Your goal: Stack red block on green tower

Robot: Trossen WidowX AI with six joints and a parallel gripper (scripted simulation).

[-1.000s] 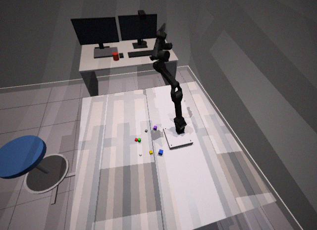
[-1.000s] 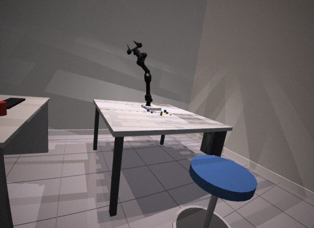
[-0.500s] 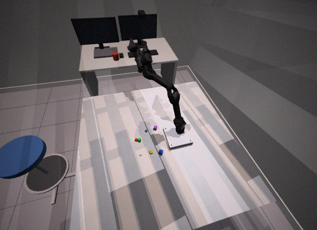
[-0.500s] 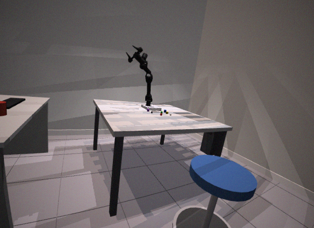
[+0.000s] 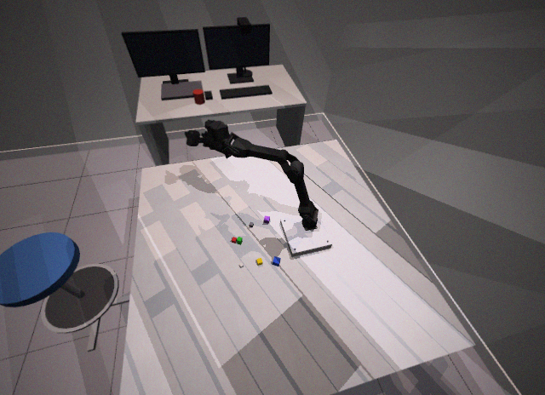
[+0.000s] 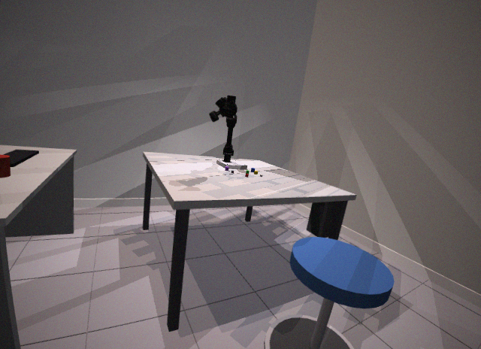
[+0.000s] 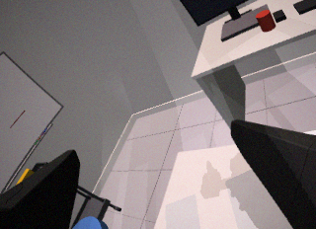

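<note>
Now: gripper tip 410 mm above the red block, 340 mm to the right of it and 110 mm past it. From my gripper tip the other things lie so: yellow block (470 mm to the left, 400 mm below, 210 mm behind); then blue block (490 mm to the left, 400 mm below, 290 mm behind); then purple block (400 mm below, 290 mm behind, 250 mm to the left).
</note>
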